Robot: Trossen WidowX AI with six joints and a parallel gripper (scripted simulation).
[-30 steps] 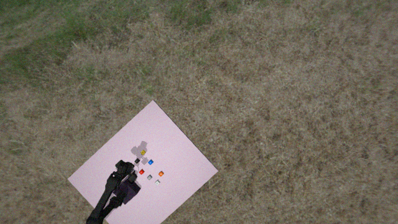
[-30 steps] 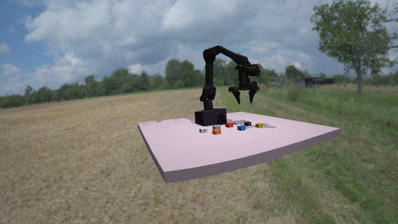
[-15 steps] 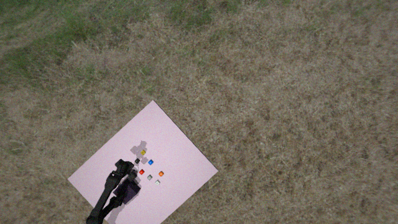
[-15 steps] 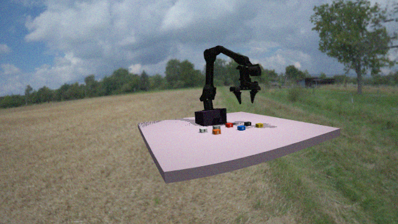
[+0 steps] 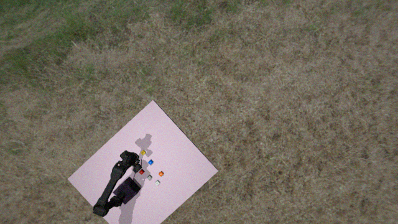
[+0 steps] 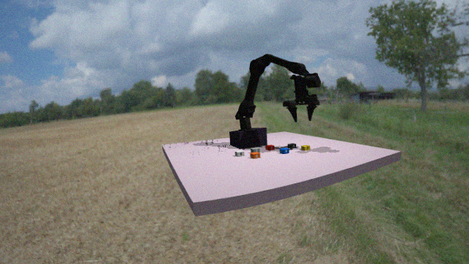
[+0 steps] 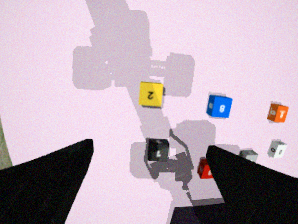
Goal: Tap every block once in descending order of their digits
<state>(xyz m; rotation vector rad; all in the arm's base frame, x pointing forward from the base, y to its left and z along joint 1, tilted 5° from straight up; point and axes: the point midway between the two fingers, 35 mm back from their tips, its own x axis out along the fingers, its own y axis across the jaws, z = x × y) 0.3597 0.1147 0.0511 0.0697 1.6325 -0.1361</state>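
The blue block is 120 mm to the right of my gripper tip and 120 mm below it. The rest, counted from my gripper tip: red block: 130 mm behind, 120 mm below, 110 mm to the right; then yellow block: 120 mm below, 20 mm ahead, 10 mm to the right; then black block: 120 mm below, 70 mm behind, 20 mm to the right.
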